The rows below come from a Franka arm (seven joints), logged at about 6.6 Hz.
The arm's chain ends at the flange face. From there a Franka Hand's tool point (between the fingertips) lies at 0.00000 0.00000 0.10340 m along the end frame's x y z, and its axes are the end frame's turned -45 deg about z.
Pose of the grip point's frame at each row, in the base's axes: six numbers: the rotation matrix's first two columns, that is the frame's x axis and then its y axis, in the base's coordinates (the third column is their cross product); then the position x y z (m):
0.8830, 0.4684, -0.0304, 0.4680, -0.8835, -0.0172, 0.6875, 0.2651, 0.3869
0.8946, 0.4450, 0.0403, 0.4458, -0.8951, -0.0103, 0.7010, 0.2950, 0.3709
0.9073, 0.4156, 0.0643, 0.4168, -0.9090, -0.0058, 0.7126, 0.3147, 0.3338
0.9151, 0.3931, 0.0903, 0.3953, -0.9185, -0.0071, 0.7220, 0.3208, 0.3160
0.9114, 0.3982, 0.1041, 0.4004, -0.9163, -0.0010, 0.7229, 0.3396, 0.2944
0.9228, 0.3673, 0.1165, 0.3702, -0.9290, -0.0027, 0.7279, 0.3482, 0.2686
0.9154, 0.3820, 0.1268, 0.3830, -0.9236, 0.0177, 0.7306, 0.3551, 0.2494
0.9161, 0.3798, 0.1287, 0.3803, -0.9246, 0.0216, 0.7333, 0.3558, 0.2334
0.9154, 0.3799, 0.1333, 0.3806, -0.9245, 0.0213, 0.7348, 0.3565, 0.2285
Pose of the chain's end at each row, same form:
0.9553, -0.2935, -0.0337, -0.2934, -0.9559, 0.0093, 0.6911, 0.2650, 0.4902
0.9478, -0.3183, 0.0212, -0.3173, -0.9476, -0.0358, 0.6977, 0.2922, 0.4742
0.9363, -0.3489, 0.0414, -0.3468, -0.9366, -0.0496, 0.7068, 0.3114, 0.4370
0.9266, -0.3715, 0.0588, -0.3676, -0.9274, -0.0689, 0.7137, 0.3164, 0.4190
0.9276, -0.3664, 0.0729, -0.3613, -0.9295, -0.0743, 0.7131, 0.3352, 0.3972
0.9143, -0.3972, 0.0805, -0.3907, -0.9166, -0.0843, 0.7168, 0.3435, 0.3713
0.9181, -0.3830, 0.1022, -0.3765, -0.9232, -0.0771, 0.7178, 0.3518, 0.3519
0.9167, -0.3852, 0.1063, -0.3789, -0.9224, -0.0757, 0.7201, 0.3528, 0.3359
0.9164, -0.3851, 0.1093, -0.3782, -0.9224, -0.0792, 0.7212, 0.3533, 0.3310

